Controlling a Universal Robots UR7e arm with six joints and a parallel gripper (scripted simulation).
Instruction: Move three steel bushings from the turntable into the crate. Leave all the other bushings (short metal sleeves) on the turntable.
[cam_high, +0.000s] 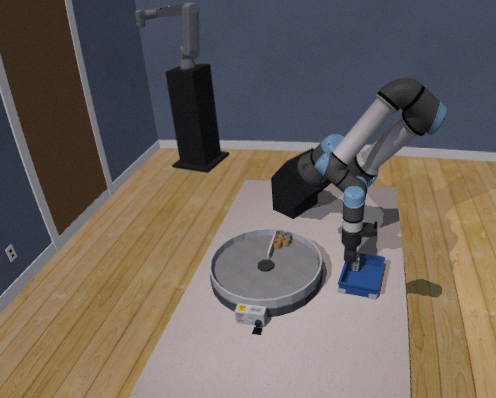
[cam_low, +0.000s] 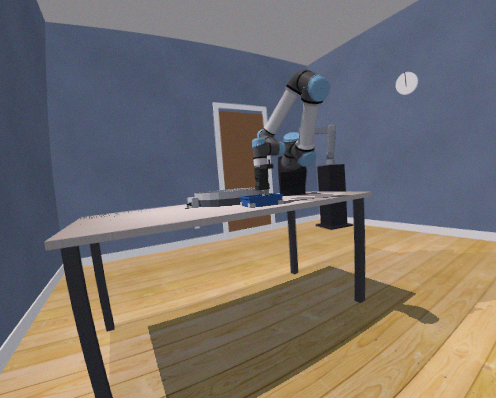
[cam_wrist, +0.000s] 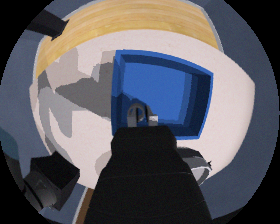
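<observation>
The blue crate is 40 mm ahead of my hand and 40 mm to the left of it. From my hand the other things lie so: round grey turntable: 140 mm ahead, 310 mm to the right, 20 mm above.
</observation>
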